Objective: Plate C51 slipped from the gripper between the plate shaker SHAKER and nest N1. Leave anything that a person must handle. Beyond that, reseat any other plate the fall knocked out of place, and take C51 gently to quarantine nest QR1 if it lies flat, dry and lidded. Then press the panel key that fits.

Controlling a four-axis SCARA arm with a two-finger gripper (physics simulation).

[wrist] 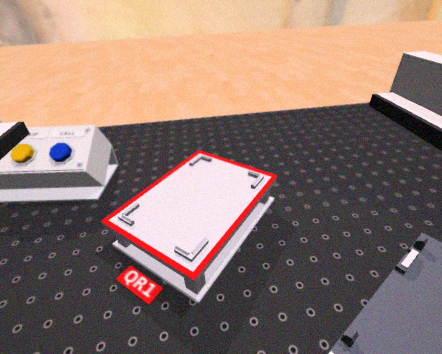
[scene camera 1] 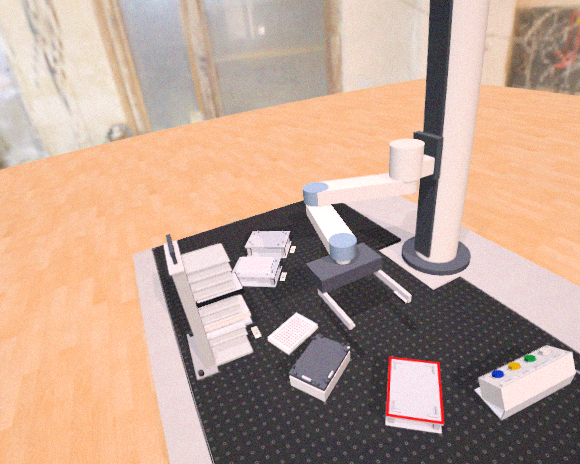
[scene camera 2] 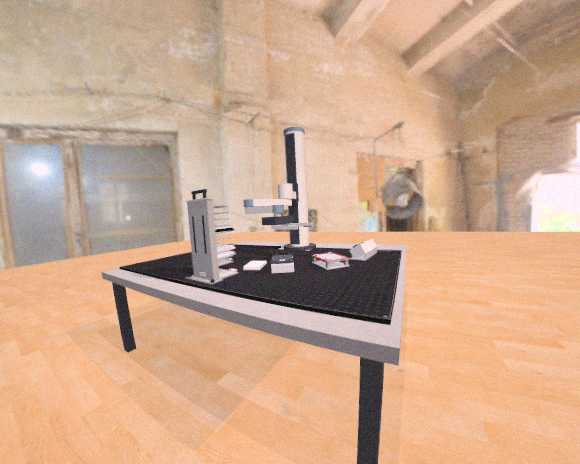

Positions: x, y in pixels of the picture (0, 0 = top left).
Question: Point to a red QR1 label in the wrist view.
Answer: At 147, 290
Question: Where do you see a button box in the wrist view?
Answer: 38, 178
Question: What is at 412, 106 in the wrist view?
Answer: My gripper.
